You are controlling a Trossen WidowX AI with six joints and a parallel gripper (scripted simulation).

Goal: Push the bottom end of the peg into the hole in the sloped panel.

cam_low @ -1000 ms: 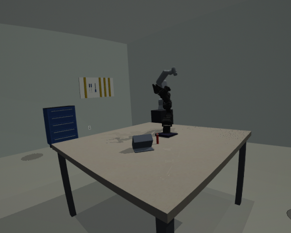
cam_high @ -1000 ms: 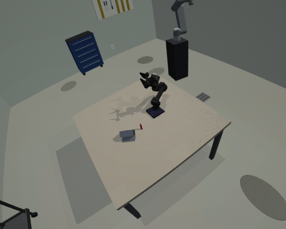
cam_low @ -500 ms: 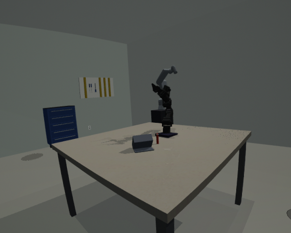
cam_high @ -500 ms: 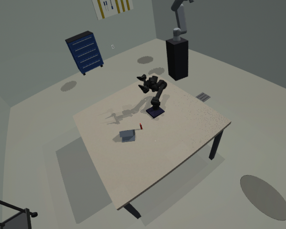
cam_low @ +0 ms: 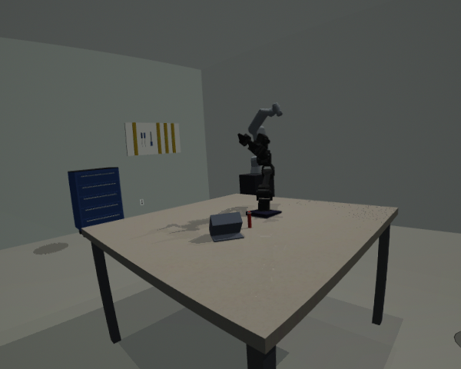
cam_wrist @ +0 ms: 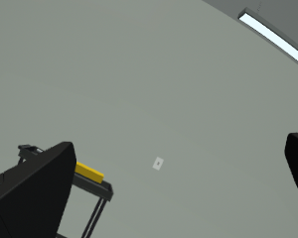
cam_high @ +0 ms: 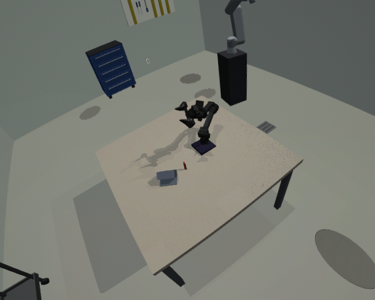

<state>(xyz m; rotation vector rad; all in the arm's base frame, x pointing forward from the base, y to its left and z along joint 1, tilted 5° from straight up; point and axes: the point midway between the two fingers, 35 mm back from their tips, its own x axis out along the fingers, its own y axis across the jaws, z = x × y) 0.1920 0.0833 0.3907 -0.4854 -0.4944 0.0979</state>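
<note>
My gripper tip is 6 cm short of the red square peg, 9 cm to the right of it and 38 cm above it. The rest, counted from my gripper tip: grey sloped panel (21 cm ahead, 11 cm to the left, 39 cm below).
</note>
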